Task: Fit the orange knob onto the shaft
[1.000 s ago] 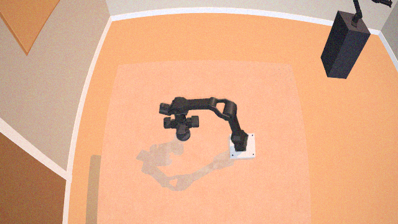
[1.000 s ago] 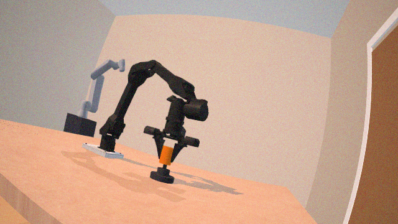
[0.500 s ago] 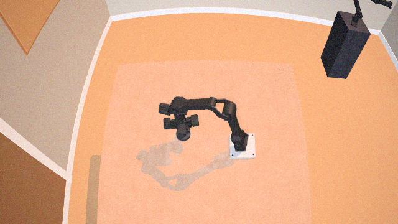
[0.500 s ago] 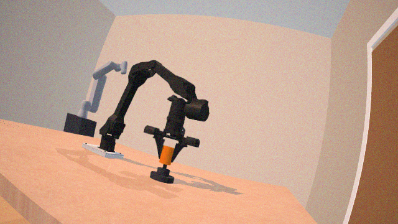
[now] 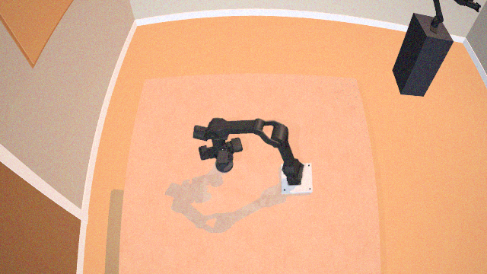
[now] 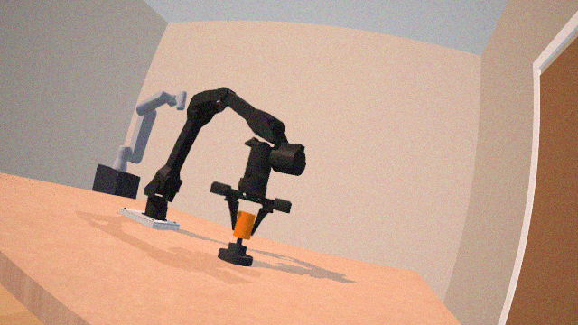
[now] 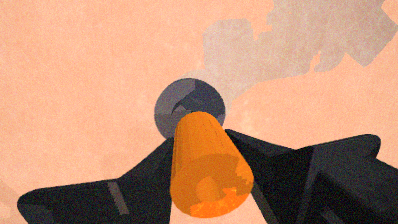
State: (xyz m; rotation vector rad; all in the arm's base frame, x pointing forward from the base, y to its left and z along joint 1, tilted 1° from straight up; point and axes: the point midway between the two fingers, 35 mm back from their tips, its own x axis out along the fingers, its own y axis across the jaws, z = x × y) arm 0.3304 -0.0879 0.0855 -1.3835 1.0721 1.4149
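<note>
Right now my gripper tip is 40 mm above the round dark pedestal. From my gripper tip the other things lie so: orange knob: 20 mm above.
</note>
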